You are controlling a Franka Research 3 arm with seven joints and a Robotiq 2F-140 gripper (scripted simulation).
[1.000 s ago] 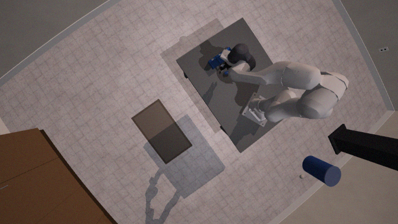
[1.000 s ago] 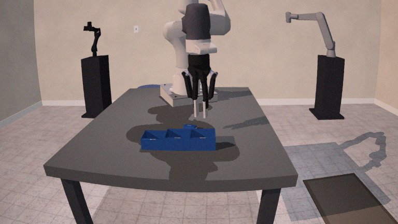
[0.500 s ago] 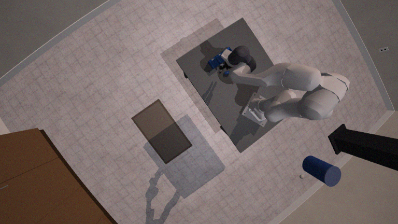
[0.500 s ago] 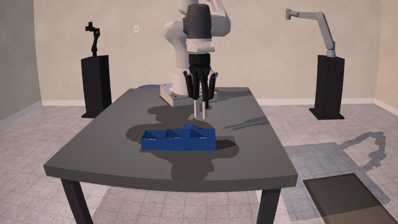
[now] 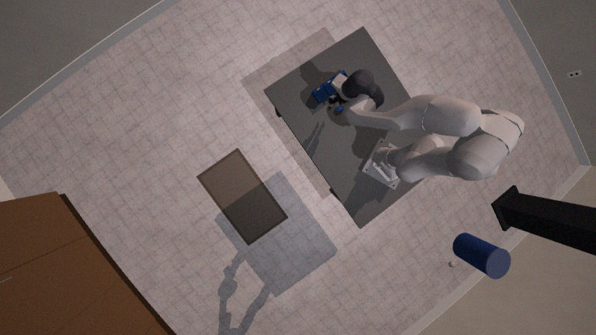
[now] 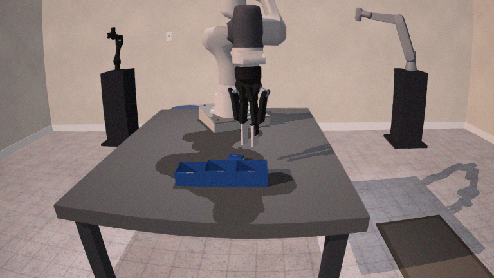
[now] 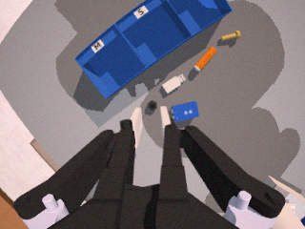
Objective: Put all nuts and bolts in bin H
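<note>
My hand is 10 cm above the dark round piece. Round my hand: orange stick-like thing 2 cm ahead, 13 cm to the right, 10 cm below; then blue block 4 cm behind, 4 cm to the right, 9 cm below; then blue bin 11 cm ahead, 7 cm to the right, 8 cm below.
</note>
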